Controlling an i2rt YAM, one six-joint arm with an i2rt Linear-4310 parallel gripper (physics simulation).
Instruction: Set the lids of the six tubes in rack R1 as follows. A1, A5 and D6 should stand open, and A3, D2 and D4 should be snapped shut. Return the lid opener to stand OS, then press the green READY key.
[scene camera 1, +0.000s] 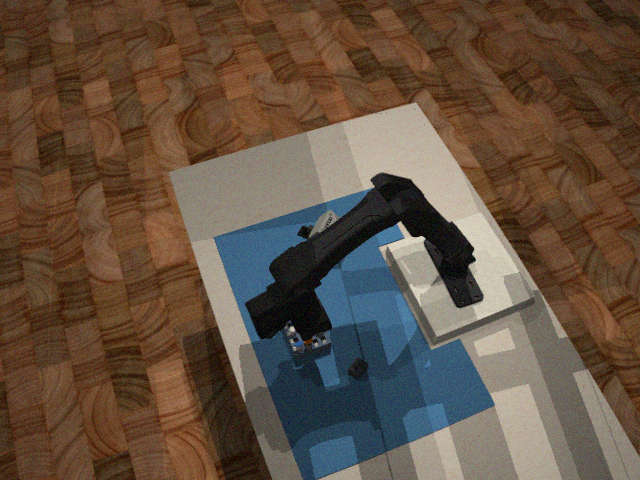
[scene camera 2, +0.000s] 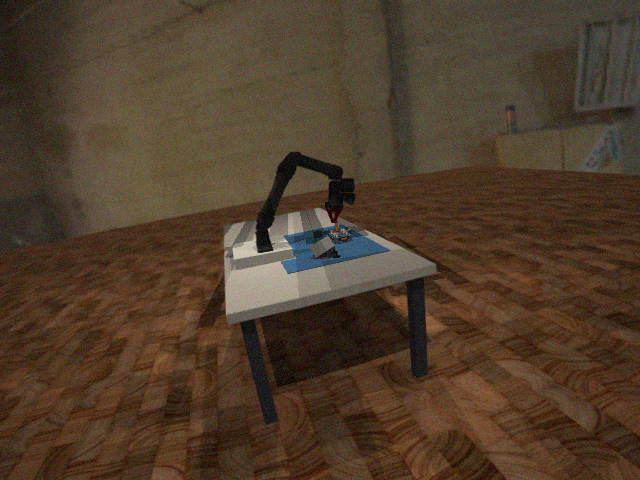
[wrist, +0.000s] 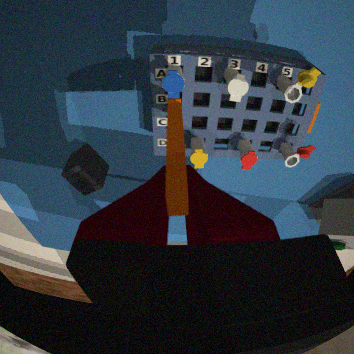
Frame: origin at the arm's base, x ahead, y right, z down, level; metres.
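Seen in the pictures: gripper, fingertip midpoint: (scene camera 1: 315, 330) (scene camera 2: 333, 222) (wrist: 176, 174); arm's base, origin of the base link: (scene camera 1: 452, 269) (scene camera 2: 264, 246).
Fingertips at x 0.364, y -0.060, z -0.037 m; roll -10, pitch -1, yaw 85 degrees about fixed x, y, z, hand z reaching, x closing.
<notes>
Offsets run from my fingertips to a thing's top centre. "*": to the spot under its first point. Level surfaces: height alone.
In the wrist view the grey rack R1 @(dx +0.019, dy +0.048, dz +0.026 m) (wrist: 214, 112) (scene camera 1: 308, 345) (scene camera 2: 341, 234) lies ahead on the blue mat. My gripper (wrist: 176, 174) (scene camera 2: 333, 215) is shut on the orange lid opener @(dx +0.017, dy -0.002, dz -0.035 m) (wrist: 175, 158). The opener's tip touches the blue lid @(dx +0.040, dy -0.006, dz +0.034 m) (wrist: 173, 83) of tube A1, which sits on its tube. The white lid at A3 @(dx +0.041, dy +0.033, dz +0.034 m) (wrist: 237, 88), the yellow lid at D2 @(dx -0.018, dy +0.017, dz +0.034 m) (wrist: 199, 158) and the red lid at D4 @(dx -0.015, dy +0.055, dz +0.034 m) (wrist: 248, 159) sit shut. Tube A5 @(* dx +0.042, dy +0.075, dz +0.041 m) (wrist: 293, 93) stands open with its yellow lid @(dx +0.058, dy +0.075, dz +0.026 m) (wrist: 308, 77) swung aside. Tube D6 @(* dx -0.015, dy +0.097, dz +0.041 m) (wrist: 291, 159) stands open with its red lid @(dx +0.001, dy +0.098, dz +0.026 m) (wrist: 305, 151) aside.
The black stand OS @(dx -0.070, dy -0.090, dz +0.051 m) (wrist: 85, 169) (scene camera 1: 358, 368) is empty on the mat @(dz +0.083 m) (scene camera 1: 413, 381), left of the rack in the wrist view. A grey console @(dx -0.122, dy +0.254, dz -0.001 m) (wrist: 337, 211) (scene camera 2: 323, 248) with the green key @(dx -0.139, dy +0.239, dz +0.008 m) (wrist: 338, 244) stands to the right. The arm's base plate (scene camera 1: 413, 295) lies behind.
</notes>
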